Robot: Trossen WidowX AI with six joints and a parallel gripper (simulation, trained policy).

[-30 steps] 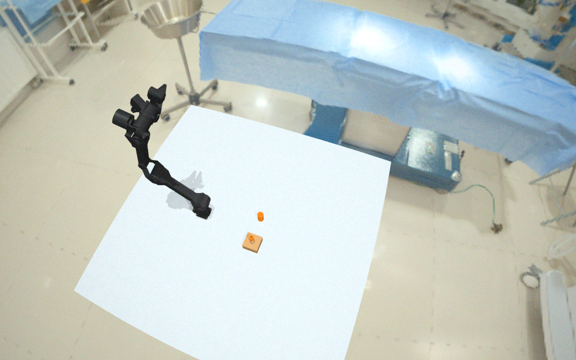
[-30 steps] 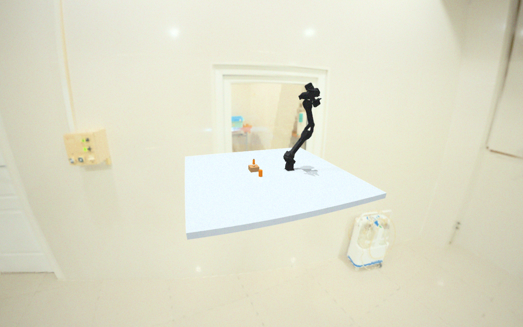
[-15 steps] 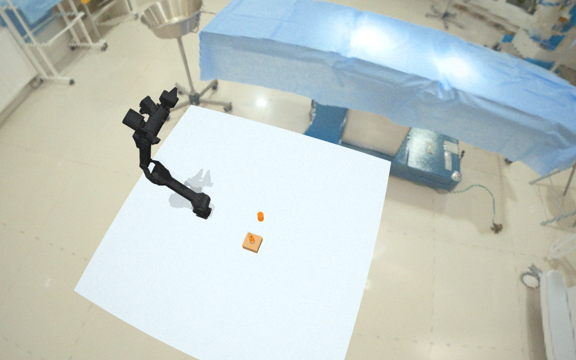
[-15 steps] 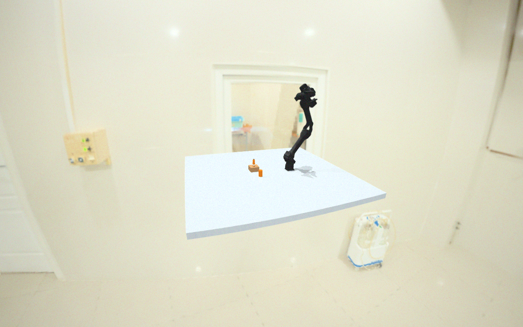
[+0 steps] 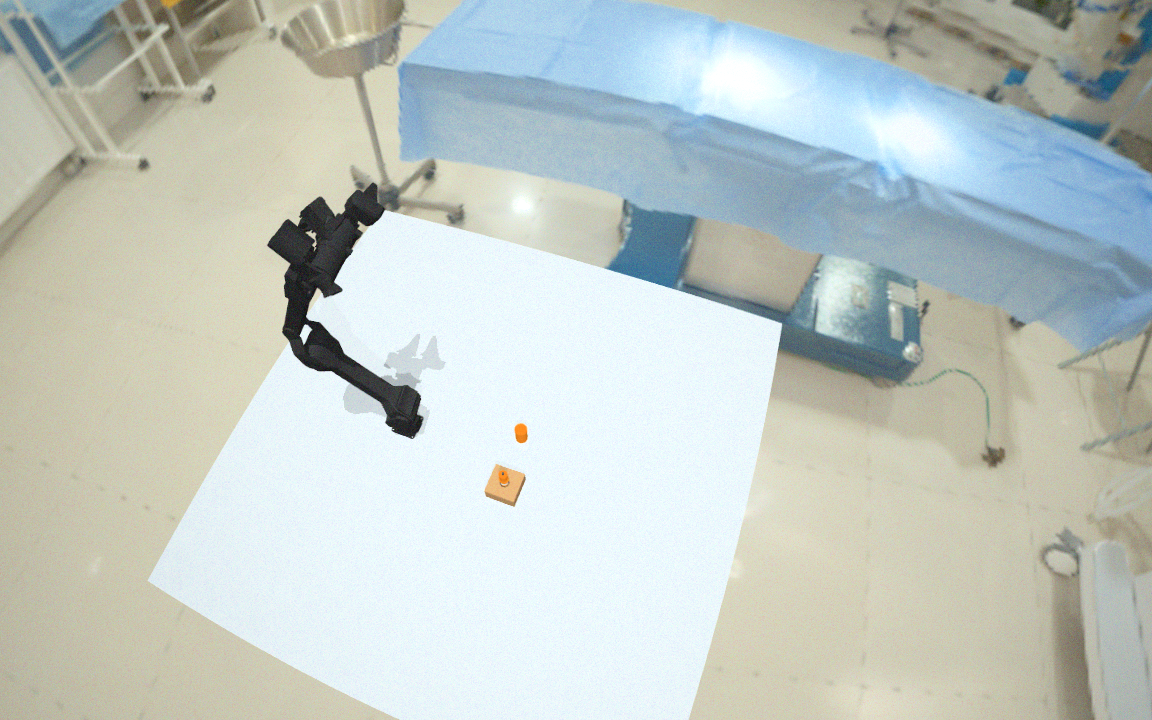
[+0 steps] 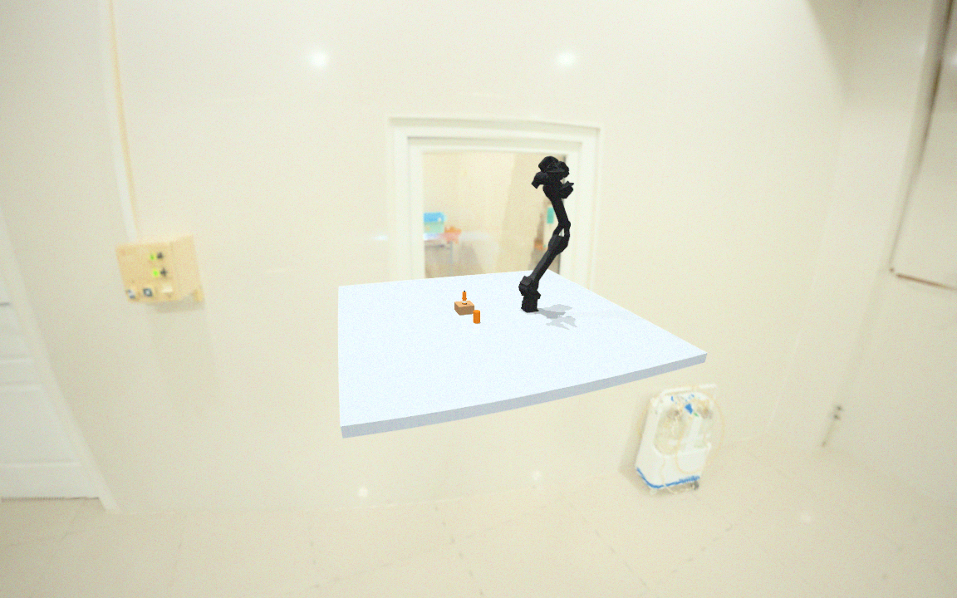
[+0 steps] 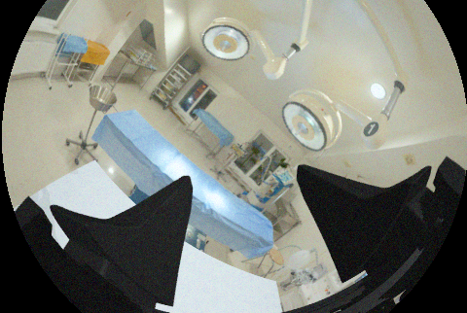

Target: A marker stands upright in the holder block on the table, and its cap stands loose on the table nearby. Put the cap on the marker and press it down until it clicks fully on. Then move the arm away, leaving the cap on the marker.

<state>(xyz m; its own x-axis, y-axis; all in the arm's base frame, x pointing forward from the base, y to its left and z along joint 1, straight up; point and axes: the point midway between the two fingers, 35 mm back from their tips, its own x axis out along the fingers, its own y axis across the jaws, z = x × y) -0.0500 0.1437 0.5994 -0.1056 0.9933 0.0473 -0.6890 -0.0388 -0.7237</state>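
Now: the orange cap 58 cm below my gripper tip, 33 cm ahead of it and 11 cm to the right of it. Also, from my gripper tip: tan holder block: 58 cm below, 35 cm ahead, 24 cm to the right.
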